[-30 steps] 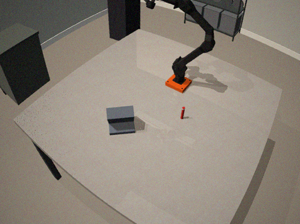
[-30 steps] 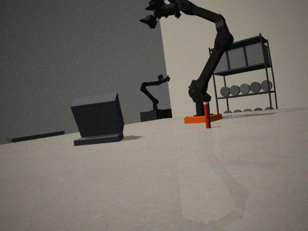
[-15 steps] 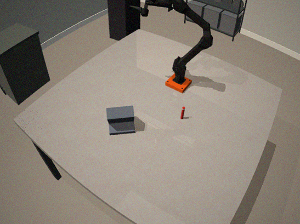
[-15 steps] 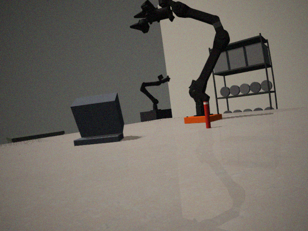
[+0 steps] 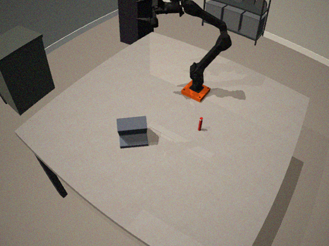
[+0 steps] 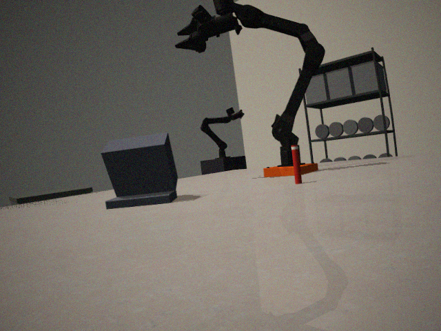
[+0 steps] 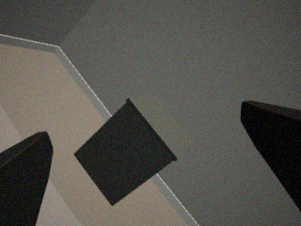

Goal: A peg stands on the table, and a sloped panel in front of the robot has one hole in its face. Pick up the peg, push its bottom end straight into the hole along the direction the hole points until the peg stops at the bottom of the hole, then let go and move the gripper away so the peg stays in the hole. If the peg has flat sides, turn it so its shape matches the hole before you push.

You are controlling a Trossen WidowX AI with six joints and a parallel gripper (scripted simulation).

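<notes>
Now: the round red peg 440 mm below my gripper tip, 430 mm to the left of it and 70 mm ahead of it. Also, from my gripper tip: grey sloped panel (420 mm below, 300 mm ahead, 200 mm to the left).
</notes>
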